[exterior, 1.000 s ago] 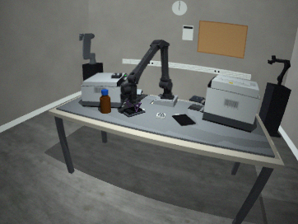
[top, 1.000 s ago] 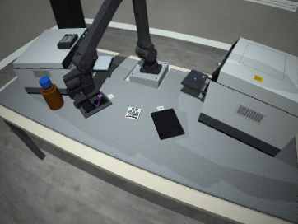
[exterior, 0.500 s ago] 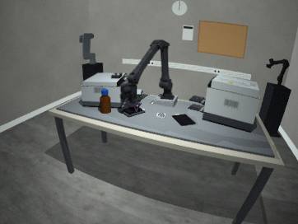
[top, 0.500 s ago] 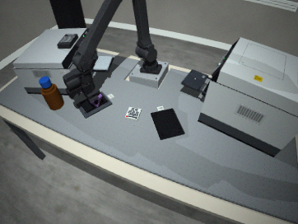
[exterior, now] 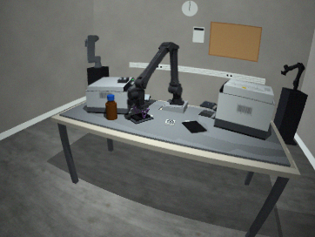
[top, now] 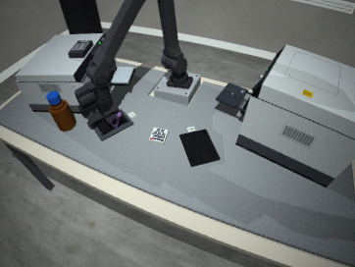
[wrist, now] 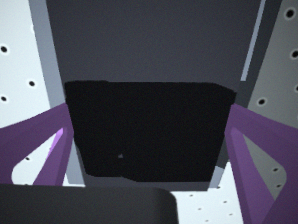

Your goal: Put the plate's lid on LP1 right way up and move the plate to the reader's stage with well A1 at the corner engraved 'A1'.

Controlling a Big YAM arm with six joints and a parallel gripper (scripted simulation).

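The lidded plate is right at my hand. The rest, counted from my hand: label 90 mm behind, 60 mm to the left, 30 mm below; LP1 pad 20 mm below; brown capped bottle 210 mm to the right, 90 mm above, 60 mm ahead.
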